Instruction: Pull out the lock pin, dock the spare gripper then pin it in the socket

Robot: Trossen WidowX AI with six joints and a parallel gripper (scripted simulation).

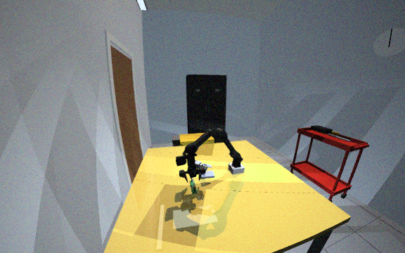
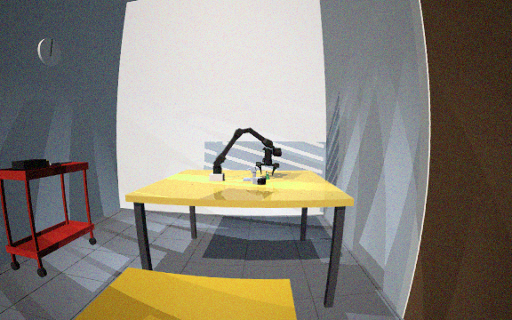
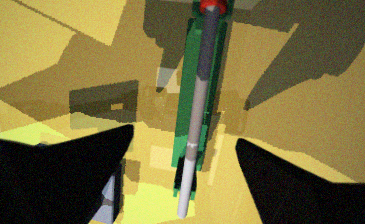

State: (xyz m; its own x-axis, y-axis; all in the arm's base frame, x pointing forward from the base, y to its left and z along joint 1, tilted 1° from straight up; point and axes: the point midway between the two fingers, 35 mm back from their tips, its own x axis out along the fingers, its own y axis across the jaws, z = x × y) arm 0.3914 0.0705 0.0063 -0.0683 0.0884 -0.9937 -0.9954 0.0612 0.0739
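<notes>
Right now the green bracket is 20 mm to the left of my gripper tip and 10 mm ahead of it. The rest, counted from my gripper tip: spare gripper 240 mm to the right, 90 mm behind, 10 mm below; mount 120 mm behind, 90 mm to the right, 20 mm above.
</notes>
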